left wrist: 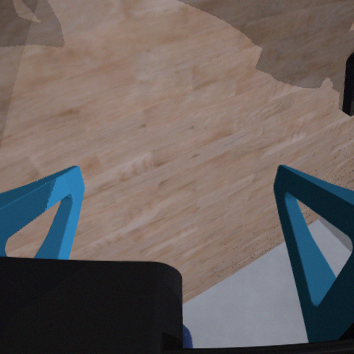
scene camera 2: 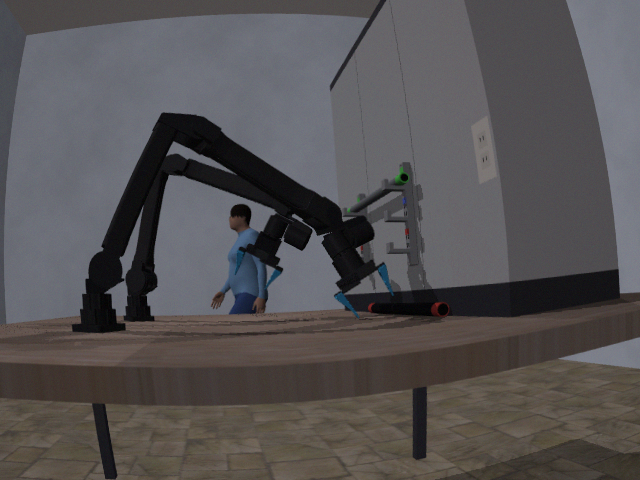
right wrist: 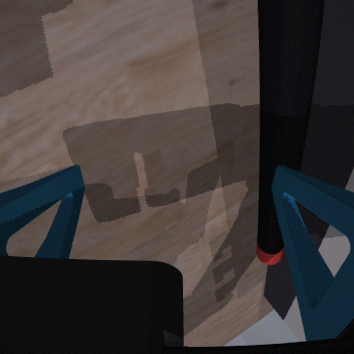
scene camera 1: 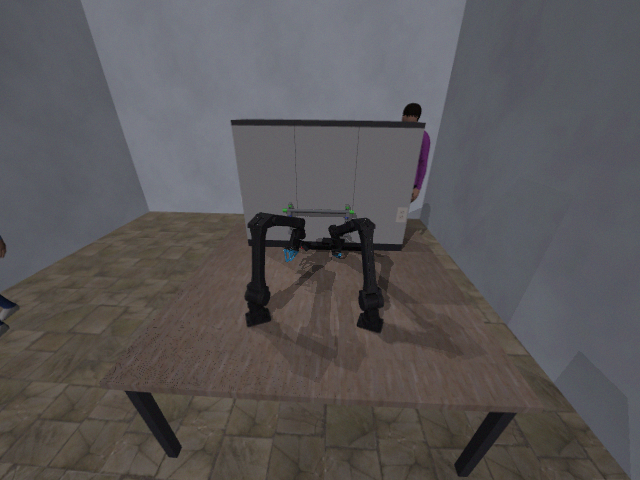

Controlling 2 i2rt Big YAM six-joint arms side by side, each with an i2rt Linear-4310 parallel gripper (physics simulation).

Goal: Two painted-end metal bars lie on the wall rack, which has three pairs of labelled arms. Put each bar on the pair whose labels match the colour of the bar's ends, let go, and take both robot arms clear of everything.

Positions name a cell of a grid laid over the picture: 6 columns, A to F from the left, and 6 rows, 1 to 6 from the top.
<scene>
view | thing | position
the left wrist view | my left gripper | D3
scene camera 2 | my right gripper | D4
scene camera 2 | black bar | E4
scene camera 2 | outlet plate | E3
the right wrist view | my right gripper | D3
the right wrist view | black bar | E1
</scene>
